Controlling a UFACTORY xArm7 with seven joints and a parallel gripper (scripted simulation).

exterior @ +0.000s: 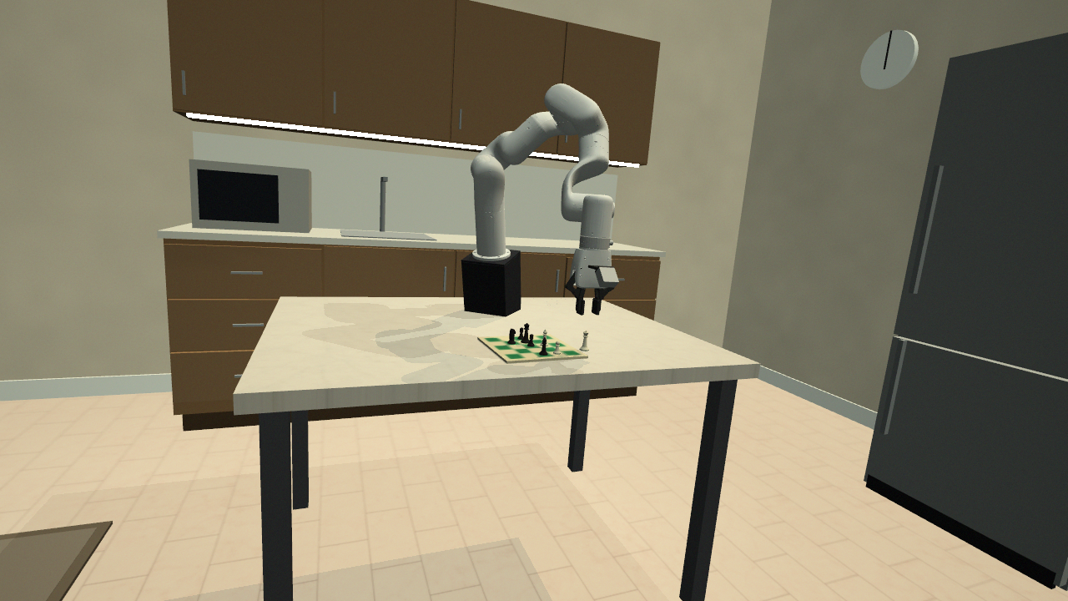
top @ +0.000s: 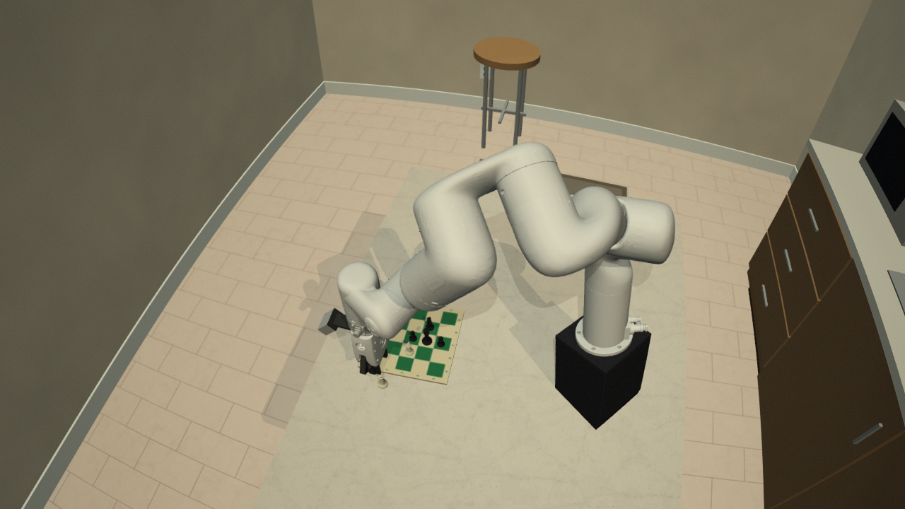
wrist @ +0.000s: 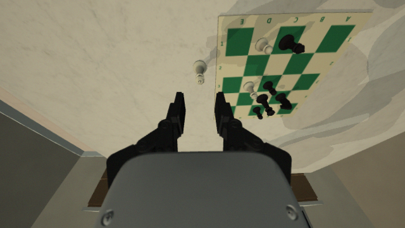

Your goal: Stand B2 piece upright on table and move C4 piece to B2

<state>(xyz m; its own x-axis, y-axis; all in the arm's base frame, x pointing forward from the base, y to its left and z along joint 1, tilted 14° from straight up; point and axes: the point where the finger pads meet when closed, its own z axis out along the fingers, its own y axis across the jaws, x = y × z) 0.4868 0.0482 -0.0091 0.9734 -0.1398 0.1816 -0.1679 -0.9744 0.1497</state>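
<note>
Right now my hand is 90 mm past the black chess piece, 130 mm to the left of it and 80 mm above it. Round my hand: chessboard 50 mm behind, 130 mm to the right, 110 mm below; then black piece 20 mm ahead, 140 mm to the right, 90 mm below.
</note>
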